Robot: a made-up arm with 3 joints. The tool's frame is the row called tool. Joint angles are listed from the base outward. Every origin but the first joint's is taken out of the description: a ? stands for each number. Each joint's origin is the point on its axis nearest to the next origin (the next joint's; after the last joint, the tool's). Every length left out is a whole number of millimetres.
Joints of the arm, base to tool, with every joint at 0 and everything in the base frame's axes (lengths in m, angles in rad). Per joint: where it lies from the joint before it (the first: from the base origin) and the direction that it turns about. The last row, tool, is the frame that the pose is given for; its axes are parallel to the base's.
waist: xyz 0 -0.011 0.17 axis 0 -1 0
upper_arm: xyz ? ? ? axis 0 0 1
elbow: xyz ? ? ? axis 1 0 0
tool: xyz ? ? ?
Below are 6 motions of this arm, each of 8 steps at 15 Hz.
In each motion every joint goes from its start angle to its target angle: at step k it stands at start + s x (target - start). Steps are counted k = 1, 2, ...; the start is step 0. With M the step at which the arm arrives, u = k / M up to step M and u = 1 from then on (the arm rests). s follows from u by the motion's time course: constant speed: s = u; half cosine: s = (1 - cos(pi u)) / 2; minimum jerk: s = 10 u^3 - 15 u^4 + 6 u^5.
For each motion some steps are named. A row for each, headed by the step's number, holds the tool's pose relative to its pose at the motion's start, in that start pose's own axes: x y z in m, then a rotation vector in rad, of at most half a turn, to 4 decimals.
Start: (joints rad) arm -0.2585 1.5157 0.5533
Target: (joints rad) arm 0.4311 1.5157 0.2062
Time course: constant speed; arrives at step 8
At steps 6, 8:
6: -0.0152 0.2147 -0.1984 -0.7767 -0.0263 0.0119
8: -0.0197 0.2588 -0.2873 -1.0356 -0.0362 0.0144

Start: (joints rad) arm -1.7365 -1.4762 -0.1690
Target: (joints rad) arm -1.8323 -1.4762 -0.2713
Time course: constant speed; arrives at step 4
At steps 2, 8:
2: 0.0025 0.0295 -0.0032 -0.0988 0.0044 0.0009
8: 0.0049 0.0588 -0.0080 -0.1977 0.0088 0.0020

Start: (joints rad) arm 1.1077 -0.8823 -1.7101
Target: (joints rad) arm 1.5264 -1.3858 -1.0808
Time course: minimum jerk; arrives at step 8
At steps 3, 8:
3: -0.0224 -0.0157 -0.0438 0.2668 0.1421 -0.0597
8: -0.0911 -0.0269 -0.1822 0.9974 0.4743 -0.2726

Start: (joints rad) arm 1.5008 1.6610 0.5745
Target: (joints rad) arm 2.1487 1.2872 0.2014
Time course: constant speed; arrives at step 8
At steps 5, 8:
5: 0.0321 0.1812 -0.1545 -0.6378 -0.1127 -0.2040
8: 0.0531 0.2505 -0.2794 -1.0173 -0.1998 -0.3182

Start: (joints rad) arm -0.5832 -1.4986 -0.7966
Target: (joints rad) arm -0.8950 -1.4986 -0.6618
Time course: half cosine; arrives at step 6
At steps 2, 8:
2: 0.0030 0.0381 0.0194 -0.0440 0.0040 0.0040
8: 0.0115 0.1599 0.0594 -0.1762 0.0167 0.0149

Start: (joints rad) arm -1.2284 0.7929 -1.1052
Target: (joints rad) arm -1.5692 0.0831 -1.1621
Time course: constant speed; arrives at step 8
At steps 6, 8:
6: 0.1527 -0.0205 -0.0886 0.0885 0.5739 -0.0257
8: 0.2015 -0.0178 -0.1286 0.0935 0.7697 -0.0120

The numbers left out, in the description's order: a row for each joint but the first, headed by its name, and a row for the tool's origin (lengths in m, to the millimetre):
upper_arm: 0.076 0 0.509
elbow: -0.04 0.064 0
tool: 0 0 0.046

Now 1 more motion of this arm.
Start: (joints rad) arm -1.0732 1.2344 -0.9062
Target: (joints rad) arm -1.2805 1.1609 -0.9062
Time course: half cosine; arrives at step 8
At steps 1, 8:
1: 0.0017 -0.0026 -0.0029 0.0074 0.0038 0.0003
8: 0.0442 -0.0592 -0.0836 0.1931 0.1043 0.0143

